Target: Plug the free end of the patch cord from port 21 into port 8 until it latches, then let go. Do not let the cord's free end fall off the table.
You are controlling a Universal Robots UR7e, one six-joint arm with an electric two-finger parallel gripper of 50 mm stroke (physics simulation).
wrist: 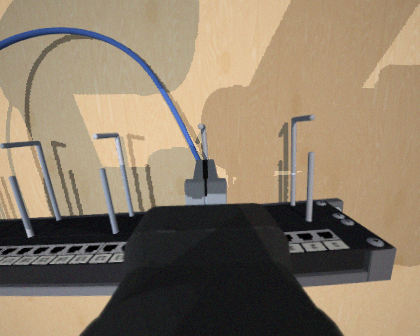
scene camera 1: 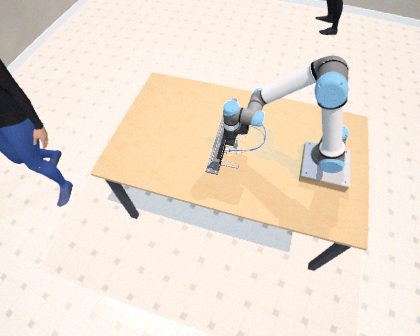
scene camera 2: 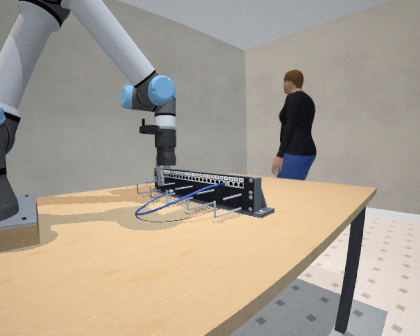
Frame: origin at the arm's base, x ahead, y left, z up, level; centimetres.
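Seen in the pictures: gripper, between the fingertips: (wrist: 205, 170) (scene camera 1: 235, 147) (scene camera 2: 160, 184).
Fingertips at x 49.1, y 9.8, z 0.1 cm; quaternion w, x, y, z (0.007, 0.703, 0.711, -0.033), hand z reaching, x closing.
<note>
A point is followed by its place in that frame.
The blue patch cord (scene camera 1: 264, 140) @[y -3.8, x 34.6, z -4.3 cm] (scene camera 2: 137, 214) @[y -4.7, x 34.4, z -4.4 cm] (wrist: 176, 117) @[y 6.5, x 44.0, z -4.1 cm] loops out in front of the black patch panel (scene camera 1: 213, 168) @[y 24.9, x 57.2, z -2.9 cm] (scene camera 2: 256, 192) @[y -24.2, x 58.4, z 0.9 cm] (wrist: 357, 237) @[y 22.6, x 54.2, z 3.2 cm]. In scene camera 2 one end enters a port toward the panel's right end; the port number is unreadable. The other end runs back to the panel's front. In the wrist view the cord meets the far side of my fingertips, which hide its plug; whether it sits in a port or is latched cannot be told. My gripper (scene camera 1: 235, 144) @[y 9.8, x 49.1, z 0.1 cm] (scene camera 2: 160, 181) @[y 9.8, x 49.1, z 0.1 cm] (wrist: 205, 170) @[y 9.8, x 49.1, z 0.1 cm] is shut, its fingers together, pointing down close in front of the panel.
Thin metal cable hooks (scene camera 2: 216, 209) @[y -20.7, x 47.3, z -2.0 cm] (wrist: 293, 160) @[y 19.6, x 48.9, z -3.7 cm] stick out from the panel's front on both sides of my fingers; one hook (wrist: 205, 142) @[y 9.7, x 46.8, z -3.7 cm] stands just beyond the fingertips. The arm's base (scene camera 1: 325, 170) @[y 19.2, x 2.1, z 14.1 cm] stands on the table. A person (scene camera 1: 22, 125) (scene camera 2: 297, 120) stands beyond the table.
</note>
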